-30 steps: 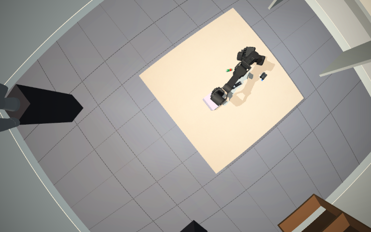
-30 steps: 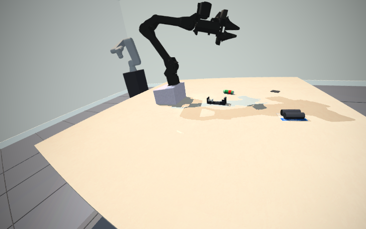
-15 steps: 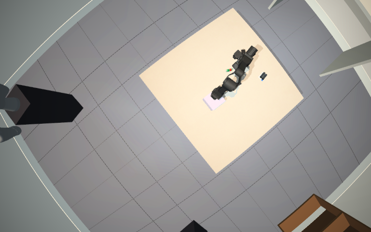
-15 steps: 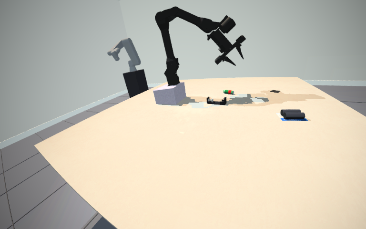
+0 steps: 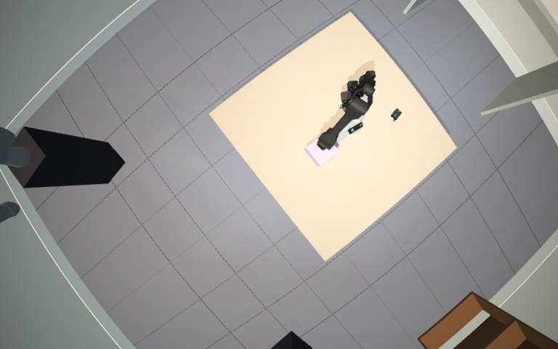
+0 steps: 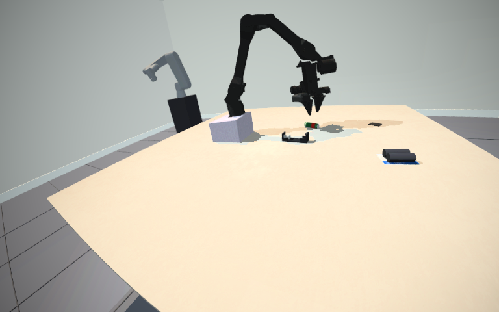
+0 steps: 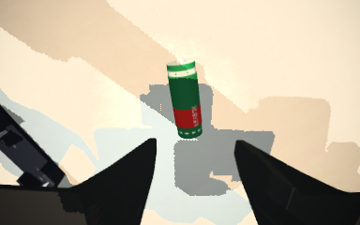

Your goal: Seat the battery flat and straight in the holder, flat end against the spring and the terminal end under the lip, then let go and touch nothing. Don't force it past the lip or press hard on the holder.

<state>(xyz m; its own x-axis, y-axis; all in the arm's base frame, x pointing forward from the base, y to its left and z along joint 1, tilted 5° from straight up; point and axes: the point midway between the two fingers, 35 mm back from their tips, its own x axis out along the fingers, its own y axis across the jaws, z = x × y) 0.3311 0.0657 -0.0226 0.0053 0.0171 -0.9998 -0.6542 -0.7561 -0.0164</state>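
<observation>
My gripper tip is now 50 mm above the battery and 10 mm past it. Round my gripper tip: dark flat piece (270 mm ahead, 60 mm below, 30 mm to the left).
</observation>
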